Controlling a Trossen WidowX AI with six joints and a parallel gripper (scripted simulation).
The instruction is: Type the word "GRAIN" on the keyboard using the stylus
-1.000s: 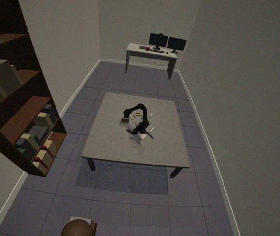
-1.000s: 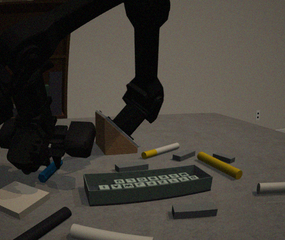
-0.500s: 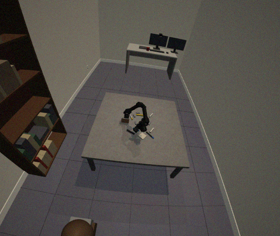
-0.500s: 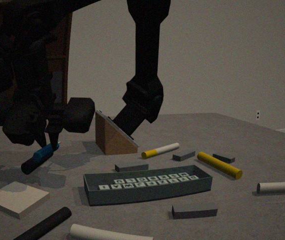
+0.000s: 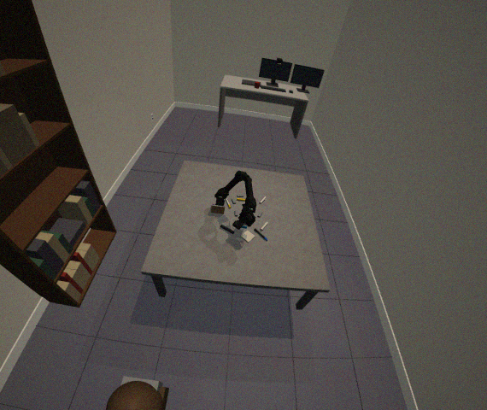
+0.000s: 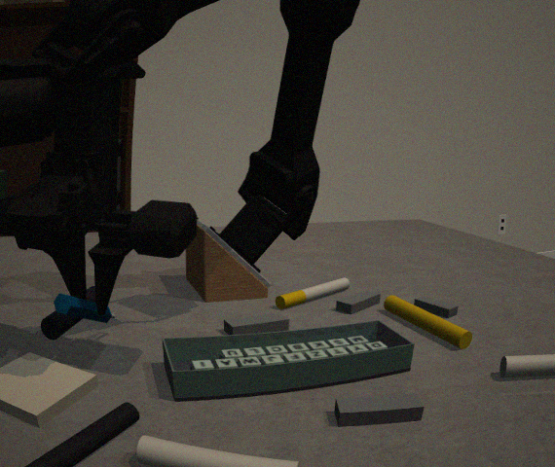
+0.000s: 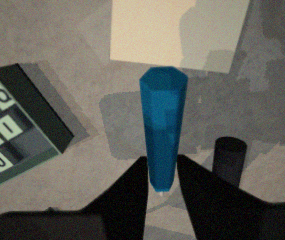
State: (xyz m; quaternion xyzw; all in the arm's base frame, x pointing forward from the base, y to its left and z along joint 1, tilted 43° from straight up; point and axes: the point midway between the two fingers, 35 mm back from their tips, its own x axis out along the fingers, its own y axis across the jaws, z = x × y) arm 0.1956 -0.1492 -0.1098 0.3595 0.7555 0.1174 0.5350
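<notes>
The thin grey tip lies 40 mm behind my gripper tip, 20 mm to the left of it and 20 mm below it. From my gripper tip the other things lie so: cream pad 80 mm ahead, 60 mm to the right, 40 mm below; blue stylus 10 mm to the left, 10 mm below, 10 mm behind; black cylinder 90 mm behind, 30 mm below, 20 mm to the right.
</notes>
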